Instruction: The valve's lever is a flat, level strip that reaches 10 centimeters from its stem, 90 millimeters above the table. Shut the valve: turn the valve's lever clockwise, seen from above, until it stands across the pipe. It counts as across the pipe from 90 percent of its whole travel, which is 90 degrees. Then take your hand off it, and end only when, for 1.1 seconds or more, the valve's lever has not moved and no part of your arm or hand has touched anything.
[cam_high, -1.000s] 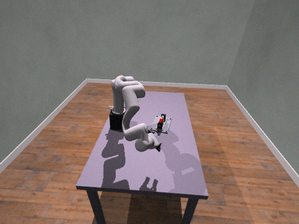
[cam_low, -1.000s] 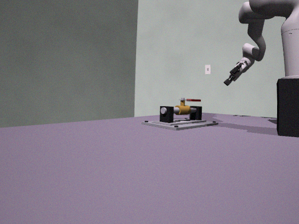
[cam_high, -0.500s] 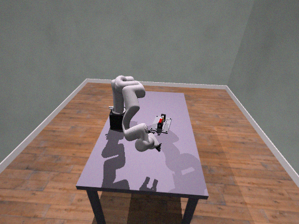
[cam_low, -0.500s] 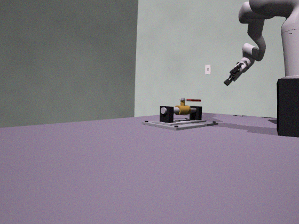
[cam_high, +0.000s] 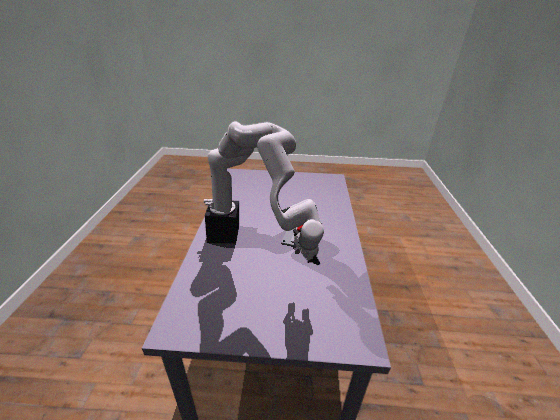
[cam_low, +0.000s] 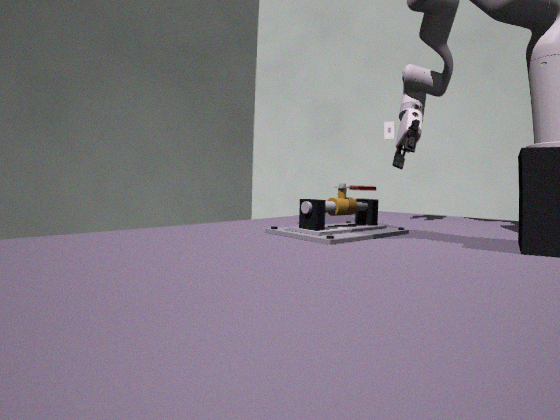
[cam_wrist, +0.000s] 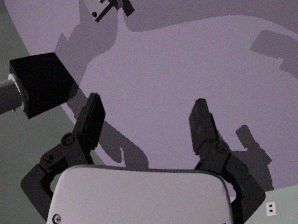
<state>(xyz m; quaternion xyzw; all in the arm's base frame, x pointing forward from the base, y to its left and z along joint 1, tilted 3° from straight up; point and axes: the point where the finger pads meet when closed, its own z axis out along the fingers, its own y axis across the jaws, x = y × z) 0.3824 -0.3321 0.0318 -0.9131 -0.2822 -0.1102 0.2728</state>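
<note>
My hand is 32 cm to the right of the red lever, 9 cm above it and 2 cm short of it.
</note>
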